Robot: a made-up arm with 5 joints.
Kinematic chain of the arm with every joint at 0, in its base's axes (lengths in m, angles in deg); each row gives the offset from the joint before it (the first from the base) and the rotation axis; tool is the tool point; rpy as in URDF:
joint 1: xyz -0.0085 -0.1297 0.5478 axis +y
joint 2: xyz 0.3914 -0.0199 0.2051 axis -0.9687 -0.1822 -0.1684
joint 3: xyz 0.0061 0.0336 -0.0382 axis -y
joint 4: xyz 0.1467 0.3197 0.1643 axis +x
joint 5: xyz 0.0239 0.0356 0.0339 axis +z
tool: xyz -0.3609 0.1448 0.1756 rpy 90 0 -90
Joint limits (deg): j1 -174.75..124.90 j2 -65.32..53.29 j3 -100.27..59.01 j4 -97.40..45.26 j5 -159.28..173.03
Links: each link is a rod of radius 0.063 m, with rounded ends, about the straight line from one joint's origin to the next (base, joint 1, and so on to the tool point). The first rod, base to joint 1, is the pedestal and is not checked.
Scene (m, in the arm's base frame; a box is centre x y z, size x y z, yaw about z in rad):
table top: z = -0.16
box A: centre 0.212 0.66 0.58 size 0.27 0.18 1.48 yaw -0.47
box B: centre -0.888 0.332 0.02 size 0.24 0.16 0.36 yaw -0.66
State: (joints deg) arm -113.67 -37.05 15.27 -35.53 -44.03
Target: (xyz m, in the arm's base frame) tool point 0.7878 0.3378 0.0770
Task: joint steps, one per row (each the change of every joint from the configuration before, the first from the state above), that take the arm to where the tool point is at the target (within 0.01 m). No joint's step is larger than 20 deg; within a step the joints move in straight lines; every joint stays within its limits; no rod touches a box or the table.
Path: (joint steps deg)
1: 17.81 -4.71 -7.29 10.60 4.88
2: 17.81 -4.71 -7.29 10.60 4.89
3: 17.81 -4.71 -7.29 10.61 4.88
4: 17.81 -4.72 -7.29 10.60 4.88
5: 17.81 -4.71 -7.29 10.60 4.89
6: 17.81 -4.71 -7.29 10.60 4.88
7: 2.79 15.32 -4.85 -5.77 -17.72
8: 2.79 15.32 -4.86 -5.77 -17.72
9: 2.79 15.32 -4.85 -5.78 -17.72
10: 2.79 15.32 -4.86 -5.77 -17.72
11: 2.79 15.32 -4.85 -5.77 -17.72
12: 1.25 17.77 16.28 -18.21 6.81
13: 1.25 17.77 16.28 -18.20 6.82

